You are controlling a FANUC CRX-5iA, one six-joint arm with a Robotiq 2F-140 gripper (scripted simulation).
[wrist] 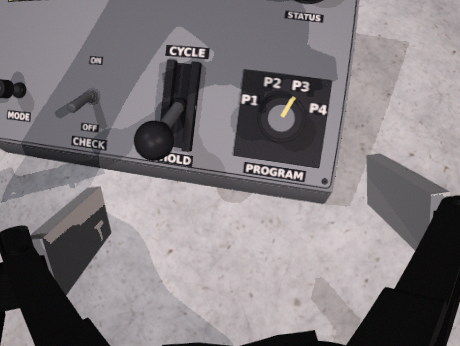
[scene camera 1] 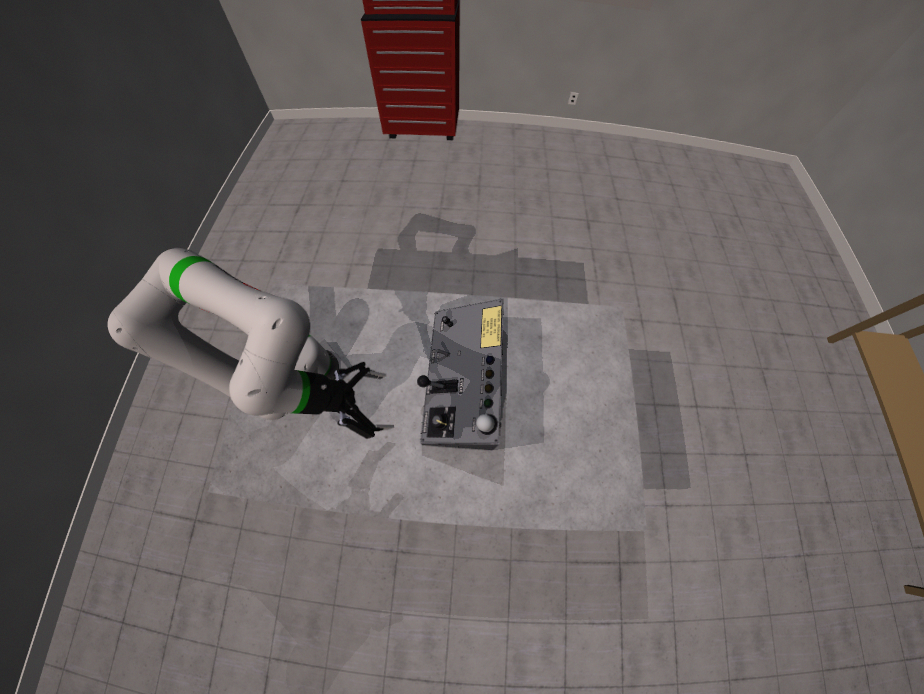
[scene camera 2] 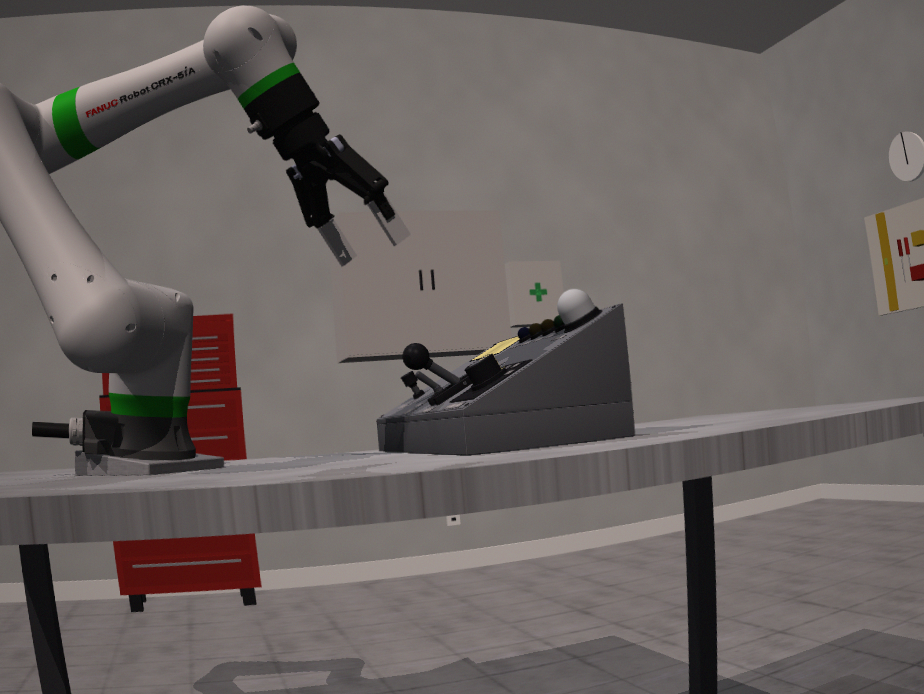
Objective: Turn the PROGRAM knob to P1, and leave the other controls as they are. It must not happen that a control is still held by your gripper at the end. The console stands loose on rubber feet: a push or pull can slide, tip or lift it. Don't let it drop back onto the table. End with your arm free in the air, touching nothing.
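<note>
Looking through scene camera 2, I see my gripper (scene camera 2: 374, 251) and also a grey sloped console (scene camera 2: 545, 387). The wrist view shows me the console (wrist: 236, 66) too, together with my gripper (wrist: 235, 195). In scene camera 1 I find the gripper (scene camera 1: 386, 401) and, in that same view, the console (scene camera 1: 472, 369).
</note>
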